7 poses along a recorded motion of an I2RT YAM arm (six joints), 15 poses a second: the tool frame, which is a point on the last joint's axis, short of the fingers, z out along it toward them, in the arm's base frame.
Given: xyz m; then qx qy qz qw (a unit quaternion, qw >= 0).
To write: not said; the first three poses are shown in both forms.
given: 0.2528, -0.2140, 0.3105, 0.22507, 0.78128, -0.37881, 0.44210
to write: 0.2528, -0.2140, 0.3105, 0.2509, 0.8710, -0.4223, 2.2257
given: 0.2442, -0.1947, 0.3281, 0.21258, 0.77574, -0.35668, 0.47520
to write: 0.2442, -0.1947, 0.3281, 0.2416, 0.8816, -0.4054, 2.1512
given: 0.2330, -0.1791, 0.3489, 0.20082, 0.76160, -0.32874, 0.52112
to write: 0.2330, -0.1791, 0.3489, 0.2353, 0.8923, -0.3852, 2.0453
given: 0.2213, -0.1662, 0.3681, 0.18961, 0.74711, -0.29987, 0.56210
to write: 0.2213, -0.1662, 0.3681, 0.2293, 0.9033, -0.3626, 1.9477
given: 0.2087, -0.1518, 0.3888, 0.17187, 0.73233, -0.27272, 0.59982
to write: 0.2087, -0.1518, 0.3888, 0.2148, 0.9153, -0.3408, 1.8550
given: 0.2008, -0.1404, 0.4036, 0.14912, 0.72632, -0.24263, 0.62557
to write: 0.2008, -0.1404, 0.4036, 0.1911, 0.9310, -0.3110, 1.7899
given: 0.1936, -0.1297, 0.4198, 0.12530, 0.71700, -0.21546, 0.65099
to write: 0.1936, -0.1297, 0.4198, 0.1651, 0.9446, -0.2838, 1.7238
